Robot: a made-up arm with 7 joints.
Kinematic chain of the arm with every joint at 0, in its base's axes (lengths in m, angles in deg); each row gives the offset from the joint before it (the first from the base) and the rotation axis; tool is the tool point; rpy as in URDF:
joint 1: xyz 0 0 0.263 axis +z
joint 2: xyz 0 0 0 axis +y
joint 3: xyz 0 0 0.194 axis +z
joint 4: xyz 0.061 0 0 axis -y
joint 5: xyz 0.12 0 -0.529 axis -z
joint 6: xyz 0 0 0 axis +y
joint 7: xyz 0.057 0 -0.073 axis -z
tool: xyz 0 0 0 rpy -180 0 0
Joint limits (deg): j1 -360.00..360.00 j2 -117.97..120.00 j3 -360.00..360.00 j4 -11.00..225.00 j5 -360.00..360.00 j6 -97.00..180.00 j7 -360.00..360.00
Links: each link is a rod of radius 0.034 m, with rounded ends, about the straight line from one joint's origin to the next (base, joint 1, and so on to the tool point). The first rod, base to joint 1, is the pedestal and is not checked.
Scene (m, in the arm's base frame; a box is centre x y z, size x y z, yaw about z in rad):
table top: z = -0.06
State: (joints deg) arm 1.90 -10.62 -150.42 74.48 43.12 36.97 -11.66
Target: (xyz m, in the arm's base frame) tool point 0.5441 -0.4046 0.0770
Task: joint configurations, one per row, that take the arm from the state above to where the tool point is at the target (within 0.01 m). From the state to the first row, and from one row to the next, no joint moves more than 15 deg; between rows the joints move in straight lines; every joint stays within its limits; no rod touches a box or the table.
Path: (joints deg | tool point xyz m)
1: 15.21 -17.22 -145.37 74.22 43.07 36.76 -11.66 | -0.4633 -0.5324 0.2296
2: 28.52 -23.82 -140.33 73.96 43.01 36.54 -11.66 | -0.2680 -0.6470 0.1748
3: 41.83 -30.43 -135.28 73.70 42.96 36.33 -11.66 | -0.0444 -0.6913 0.1312
4: 55.14 -37.03 -130.23 73.44 42.90 36.11 -11.66 | 0.1815 -0.6609 0.1000
5: 68.45 -43.63 -125.18 73.19 42.85 35.90 -11.66 | 0.3847 -0.5609 0.0820
6: 81.76 -50.23 -120.14 72.93 42.80 35.68 -11.66 | 0.5441 -0.4046 0.0770

